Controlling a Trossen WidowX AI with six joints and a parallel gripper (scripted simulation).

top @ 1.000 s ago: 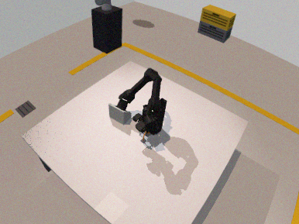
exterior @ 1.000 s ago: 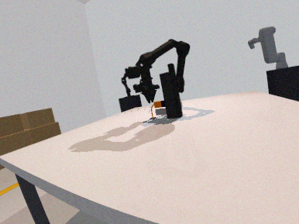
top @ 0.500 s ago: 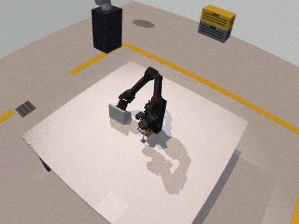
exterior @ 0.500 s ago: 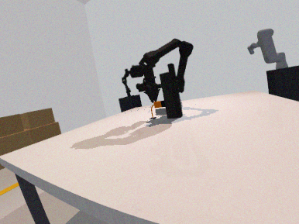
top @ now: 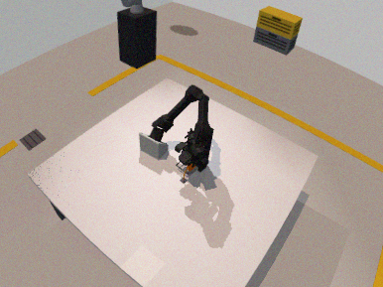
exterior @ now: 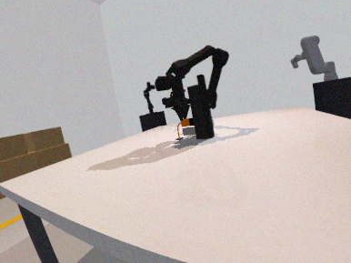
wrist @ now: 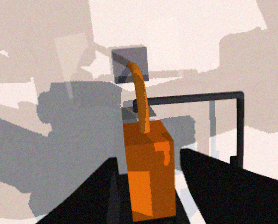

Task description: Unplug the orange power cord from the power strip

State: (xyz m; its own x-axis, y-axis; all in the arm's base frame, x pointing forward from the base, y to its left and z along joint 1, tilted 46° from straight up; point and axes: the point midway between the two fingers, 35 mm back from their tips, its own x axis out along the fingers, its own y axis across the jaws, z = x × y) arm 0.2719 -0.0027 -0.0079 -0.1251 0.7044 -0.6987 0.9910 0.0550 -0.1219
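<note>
Right now the orange plug is 3 cm to the left of my gripper tip.
</note>
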